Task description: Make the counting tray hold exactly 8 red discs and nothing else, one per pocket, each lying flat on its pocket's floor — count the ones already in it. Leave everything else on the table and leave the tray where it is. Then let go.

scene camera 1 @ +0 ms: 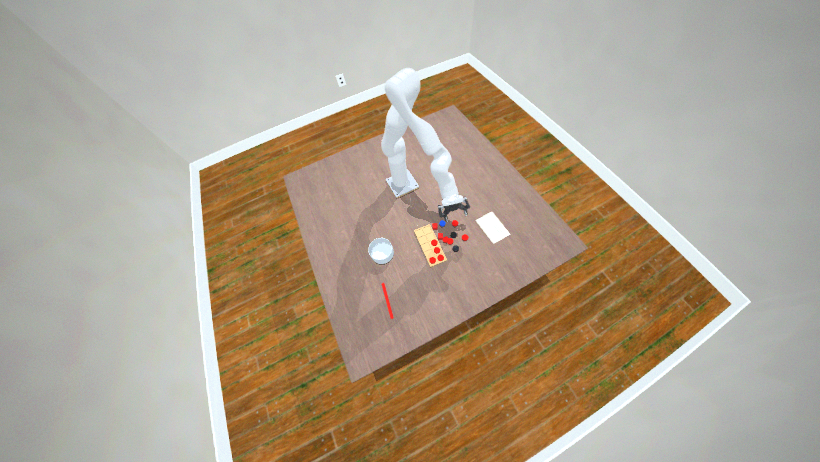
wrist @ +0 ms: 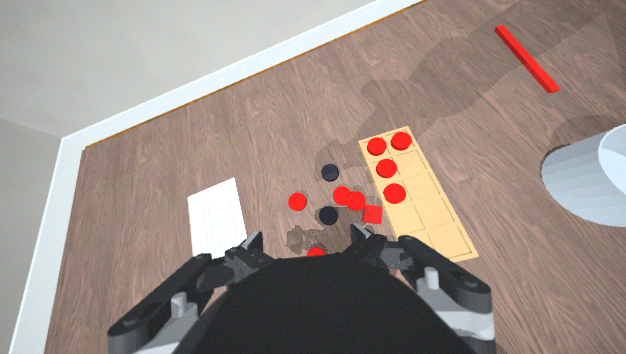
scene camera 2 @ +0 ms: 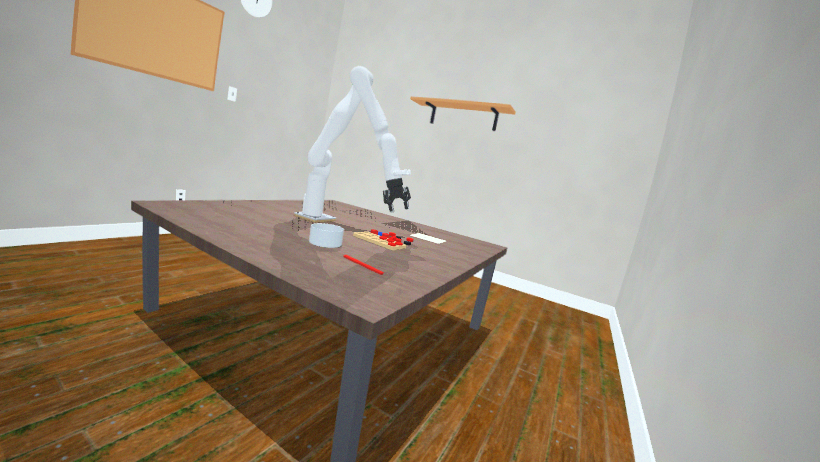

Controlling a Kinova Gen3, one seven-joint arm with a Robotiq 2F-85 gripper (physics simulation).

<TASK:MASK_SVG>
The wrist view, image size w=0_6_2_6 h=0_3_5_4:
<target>my gripper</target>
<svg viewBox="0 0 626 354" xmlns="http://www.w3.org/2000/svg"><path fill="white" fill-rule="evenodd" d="M492 294L490 286L414 236L401 235L398 236L398 242L387 241L386 236L374 234L369 229L363 228L356 223L350 224L352 244L342 253L336 252L335 254L274 259L263 252L262 232L253 232L249 238L244 239L238 246L227 249L222 257L212 259L212 253L201 253L183 264L107 331L108 354L496 354ZM226 286L226 291L202 313L212 297L214 289ZM389 269L400 270L414 291L390 274Z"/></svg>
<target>tan counting tray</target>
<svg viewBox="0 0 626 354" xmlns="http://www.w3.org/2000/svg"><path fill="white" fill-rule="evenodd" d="M358 141L359 149L396 242L398 242L398 236L414 236L453 262L479 256L408 126ZM389 184L396 183L405 189L406 198L402 202L391 204L386 201L383 191ZM379 161L383 159L393 160L397 165L397 172L391 178L380 177L376 172L376 166ZM372 138L379 137L385 140L387 147L382 155L373 156L367 151L368 142ZM394 134L398 132L409 134L412 138L411 145L403 151L395 150L390 143Z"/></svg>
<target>red stick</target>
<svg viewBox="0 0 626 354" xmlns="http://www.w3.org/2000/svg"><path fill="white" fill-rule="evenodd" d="M496 27L494 31L549 94L558 91L560 88L512 34L503 25Z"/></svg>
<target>white bowl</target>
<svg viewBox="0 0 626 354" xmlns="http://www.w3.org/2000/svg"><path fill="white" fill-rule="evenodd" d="M626 124L560 148L546 157L541 168L542 181L549 194L562 207L585 220L597 224L626 227Z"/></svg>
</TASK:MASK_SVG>
